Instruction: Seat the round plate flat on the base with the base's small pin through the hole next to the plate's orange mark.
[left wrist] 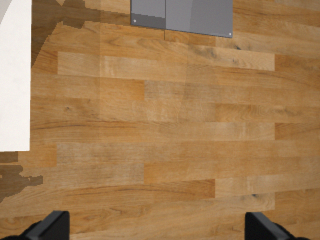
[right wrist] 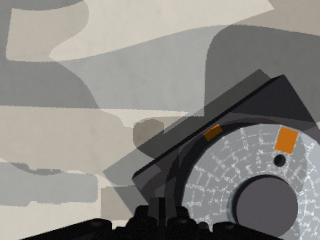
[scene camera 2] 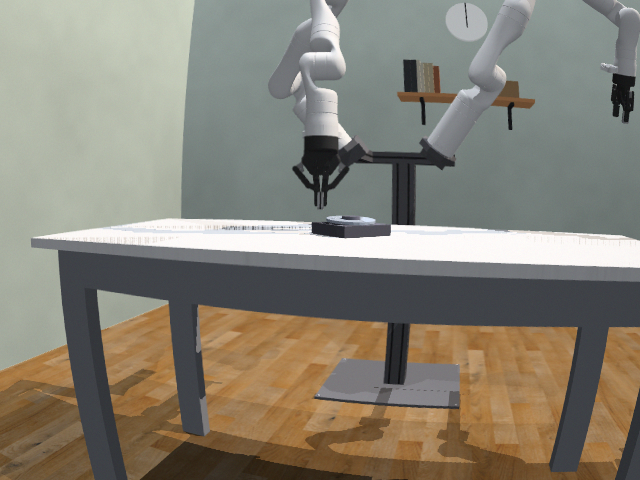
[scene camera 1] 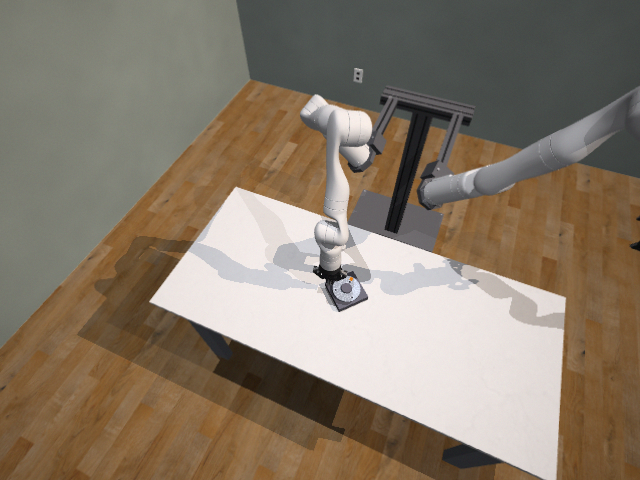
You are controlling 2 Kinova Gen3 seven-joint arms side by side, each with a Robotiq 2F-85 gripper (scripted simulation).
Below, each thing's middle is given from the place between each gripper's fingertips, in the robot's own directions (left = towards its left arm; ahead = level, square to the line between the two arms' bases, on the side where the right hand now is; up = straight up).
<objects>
The central hub (right wrist: 264,199) lies 30 mm behind my right hand (scene camera 2: 320,209), 60 mm to the left of it and 40 mm below it. Also, from my right hand: dark square base (scene camera 2: 323,228) (30 mm behind, 60 mm to the left, 60 mm below).
Right now the central hub is 540 mm ahead of my left hand (scene camera 2: 620,119), 690 mm to the right of it and 330 mm below it. From my left hand the other things lie so: dark square base: 540 mm ahead, 690 mm to the right, 350 mm below.
</objects>
